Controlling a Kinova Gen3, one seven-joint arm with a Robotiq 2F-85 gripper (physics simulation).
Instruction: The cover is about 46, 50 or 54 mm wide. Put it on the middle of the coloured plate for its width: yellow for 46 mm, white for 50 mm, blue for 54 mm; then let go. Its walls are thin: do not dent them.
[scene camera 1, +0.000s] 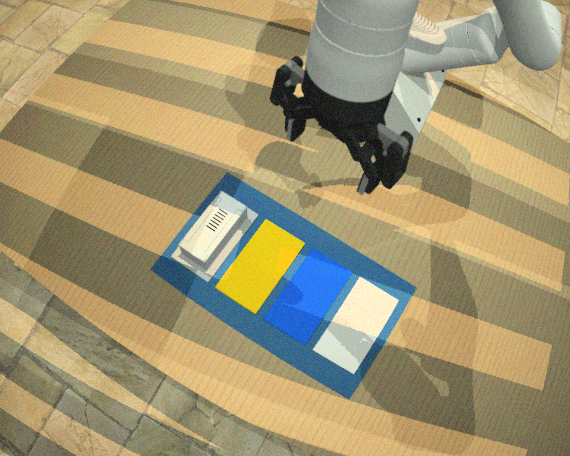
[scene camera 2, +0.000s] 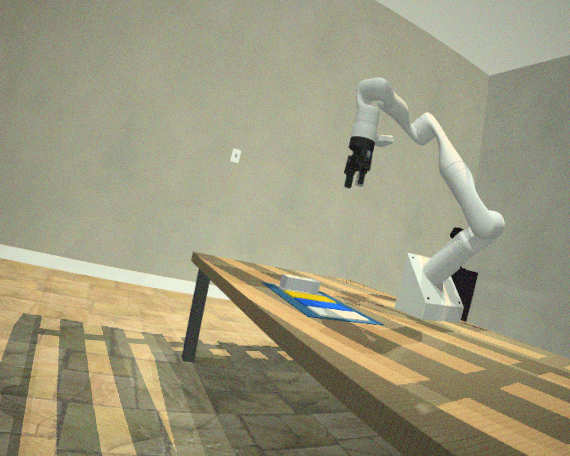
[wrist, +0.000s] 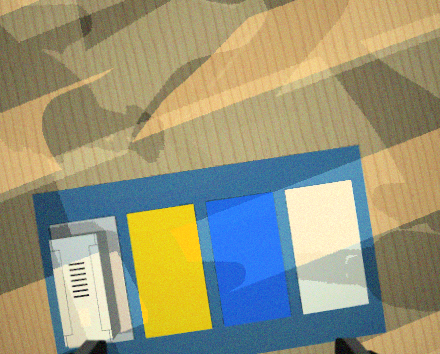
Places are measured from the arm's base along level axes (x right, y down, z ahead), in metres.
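Pixels of known places: gripper, between the fingertips: (scene camera 1: 329, 160) (scene camera 2: 352, 187); arm's base, origin of its link: (scene camera 2: 432, 273).
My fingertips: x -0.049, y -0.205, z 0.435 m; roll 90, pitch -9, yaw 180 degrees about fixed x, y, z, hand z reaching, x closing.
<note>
Ahead of a thing's pixels: the offset from my fingertips to its top centre. "spot": to the spot under its first point. Level surfaces: height alone.
The pale cover {dz +0.024, dx +0.161, dy +0.312 m} (scene camera 1: 200, 246) (scene camera 2: 300, 284) (wrist: 91, 320), with several dark slots on top, sits upright on a light grey plate {spot: dz +0.065, dx +0.126, dy +0.352 m} (wrist: 125, 312) at one end of the blue mat. Beside it lie the yellow plate (scene camera 1: 260, 267) (scene camera 2: 303, 295) (wrist: 170, 280), then the blue plate (scene camera 1: 307, 297) (scene camera 2: 316, 304) (wrist: 250, 260), then the white plate (scene camera 1: 367, 305) (scene camera 2: 350, 315) (wrist: 325, 225); these three are bare. My gripper (scene camera 1: 330, 161) (scene camera 2: 354, 184) (wrist: 221, 346) is open and empty, pointing down high above the table, apart from the cover. The cover's width cannot be read from these views.
The flat blue mat {dy +0.356 m} (scene camera 1: 227, 307) (wrist: 200, 185) bears all the plates. It lies on a wooden table {dy +0.358 m} (scene camera 1: 125, 200) (scene camera 2: 450, 385) striped with light and shadow. The table's long edge shows in the second scene view. The arm's white base (scene camera 2: 442, 310) stands at the right there.
</note>
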